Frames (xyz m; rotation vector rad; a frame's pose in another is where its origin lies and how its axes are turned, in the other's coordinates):
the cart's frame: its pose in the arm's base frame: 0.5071 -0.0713 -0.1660 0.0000 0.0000 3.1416
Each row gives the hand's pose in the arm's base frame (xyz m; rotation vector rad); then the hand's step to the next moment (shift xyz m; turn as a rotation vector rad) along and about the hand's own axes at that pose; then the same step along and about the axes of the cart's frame.
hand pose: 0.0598 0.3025 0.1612 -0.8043 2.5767 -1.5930
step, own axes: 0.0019 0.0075 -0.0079 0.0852 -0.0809 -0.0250
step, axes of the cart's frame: 0.0069 -0.0084 -0.0020 0.0468 0.0439 0.1016
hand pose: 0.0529 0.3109 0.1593 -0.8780 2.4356 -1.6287
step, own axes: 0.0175 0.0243 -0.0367 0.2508 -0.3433 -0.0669
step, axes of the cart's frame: 0.0382 -0.0280 -0.0012 0.0920 0.1629 0.3876
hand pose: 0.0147 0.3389 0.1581 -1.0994 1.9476 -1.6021
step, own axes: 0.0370 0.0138 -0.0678 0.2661 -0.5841 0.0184
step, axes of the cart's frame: 0.0759 -0.0157 0.0120 -0.0375 0.2390 0.5948
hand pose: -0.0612 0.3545 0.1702 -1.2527 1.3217 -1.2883
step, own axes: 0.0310 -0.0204 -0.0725 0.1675 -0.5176 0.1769
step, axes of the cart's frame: 0.0735 0.0220 0.0275 -0.1995 0.1613 0.5113
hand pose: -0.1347 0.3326 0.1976 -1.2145 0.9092 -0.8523
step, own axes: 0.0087 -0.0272 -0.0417 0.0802 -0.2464 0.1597
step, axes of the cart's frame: 0.0362 0.0282 0.0212 -0.1642 0.0479 0.2518
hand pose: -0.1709 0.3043 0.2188 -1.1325 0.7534 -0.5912
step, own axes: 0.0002 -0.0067 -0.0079 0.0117 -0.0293 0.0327
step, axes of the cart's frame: 0.0064 0.0069 0.0045 -0.0316 -0.0006 0.0326
